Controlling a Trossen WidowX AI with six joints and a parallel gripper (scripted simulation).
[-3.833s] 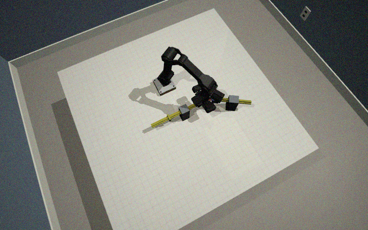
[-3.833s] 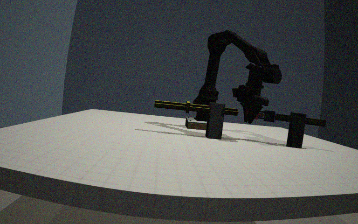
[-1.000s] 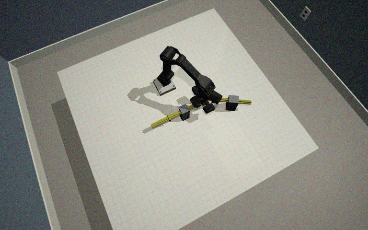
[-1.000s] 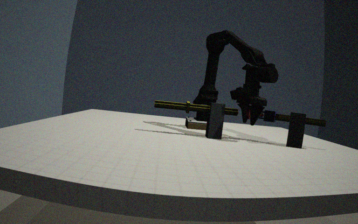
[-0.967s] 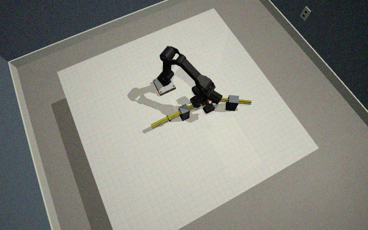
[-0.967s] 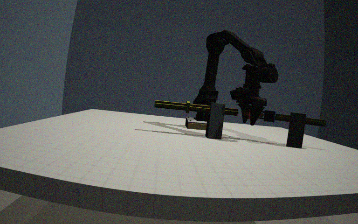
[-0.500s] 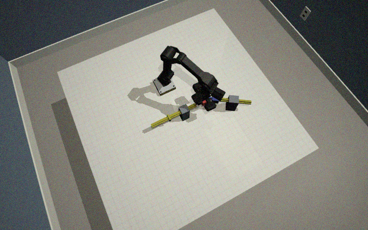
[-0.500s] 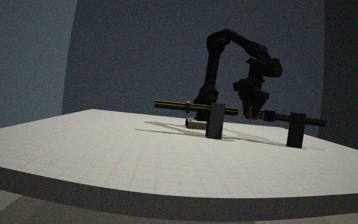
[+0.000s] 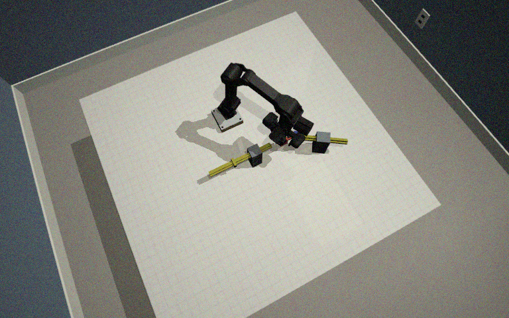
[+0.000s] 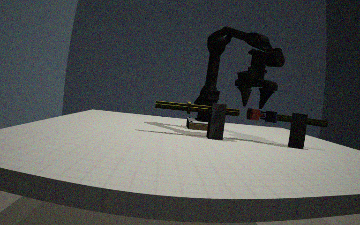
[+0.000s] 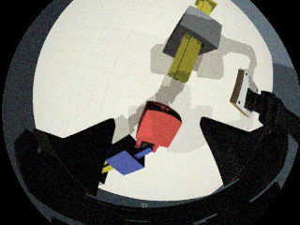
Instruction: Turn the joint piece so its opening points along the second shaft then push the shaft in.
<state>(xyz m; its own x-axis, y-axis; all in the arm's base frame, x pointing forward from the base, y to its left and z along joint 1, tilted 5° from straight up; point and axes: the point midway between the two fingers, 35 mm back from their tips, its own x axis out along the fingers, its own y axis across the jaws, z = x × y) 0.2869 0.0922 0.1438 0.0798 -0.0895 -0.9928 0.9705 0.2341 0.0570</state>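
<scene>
My gripper tip is now 2 cm to the right of the red joint piece and 2 cm above it.
</scene>
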